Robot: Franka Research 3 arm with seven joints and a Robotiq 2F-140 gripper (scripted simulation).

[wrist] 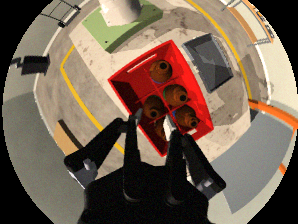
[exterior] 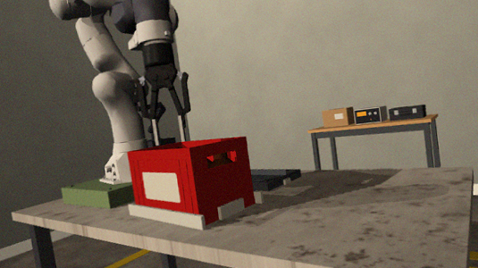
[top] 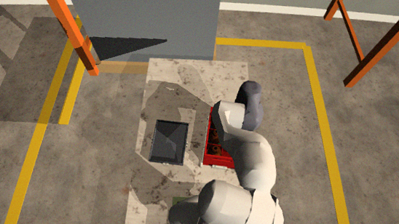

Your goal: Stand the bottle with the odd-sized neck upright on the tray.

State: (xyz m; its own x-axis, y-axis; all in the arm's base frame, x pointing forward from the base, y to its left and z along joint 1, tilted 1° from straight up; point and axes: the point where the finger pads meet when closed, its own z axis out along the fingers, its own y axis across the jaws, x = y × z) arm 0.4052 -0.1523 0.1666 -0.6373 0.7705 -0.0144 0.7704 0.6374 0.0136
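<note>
The brown bottle is 13 cm below my hand. Round my hand: dark tray (1 cm behind, 34 cm to the left, 20 cm below); then red crate (4 cm to the left, 13 cm below).
</note>
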